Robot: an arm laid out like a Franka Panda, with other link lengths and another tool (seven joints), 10 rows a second.
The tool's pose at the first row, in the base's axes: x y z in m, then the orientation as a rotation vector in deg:
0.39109, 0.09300, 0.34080, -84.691, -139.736, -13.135
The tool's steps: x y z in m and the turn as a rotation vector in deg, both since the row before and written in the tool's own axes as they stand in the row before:
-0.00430, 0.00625, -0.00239, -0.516, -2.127, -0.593
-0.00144, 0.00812, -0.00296, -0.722, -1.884, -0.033
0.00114, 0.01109, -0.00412, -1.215, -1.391, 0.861
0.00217, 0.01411, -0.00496, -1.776, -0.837, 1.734
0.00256, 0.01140, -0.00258, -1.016, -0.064, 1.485
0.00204, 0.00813, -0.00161, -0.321, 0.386, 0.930
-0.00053, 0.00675, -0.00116, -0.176, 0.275, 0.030
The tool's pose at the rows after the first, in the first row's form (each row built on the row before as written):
0.39888, 0.09162, 0.34165, -85.185, -141.993, -12.439
0.40708, 0.09348, 0.34410, -86.315, -143.668, -12.056
0.41679, 0.09870, 0.34854, -88.497, -144.360, -12.508
0.42879, 0.10586, 0.35431, -91.694, -144.015, -13.974
0.43816, 0.11231, 0.35801, -93.904, -143.046, -15.066
0.44486, 0.11694, 0.36056, -94.933, -142.026, -15.664
0.45133, 0.11872, 0.36204, -94.886, -141.848, -16.095

